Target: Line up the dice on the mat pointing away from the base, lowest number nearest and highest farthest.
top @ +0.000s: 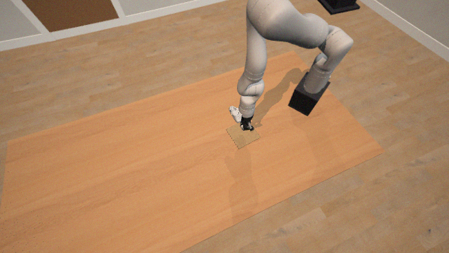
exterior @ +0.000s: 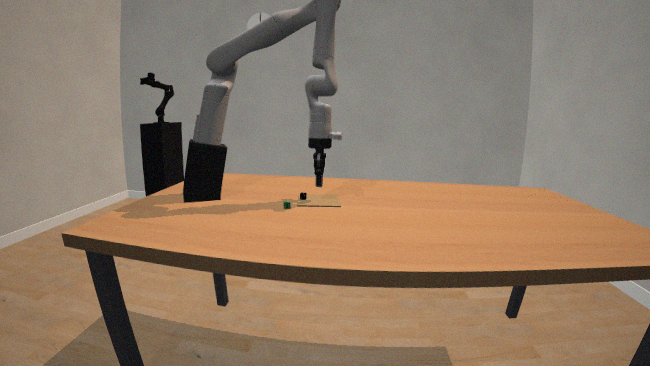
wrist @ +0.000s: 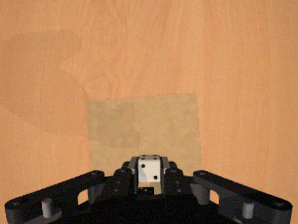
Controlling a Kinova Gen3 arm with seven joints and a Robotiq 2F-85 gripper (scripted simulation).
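The tan mat is 70 mm below my hand and 10 mm to the left of it. Also, from my hand: white die 10 mm below; then black die 60 mm below, 50 mm behind; then green die 110 mm to the right, 80 mm behind, 60 mm below.
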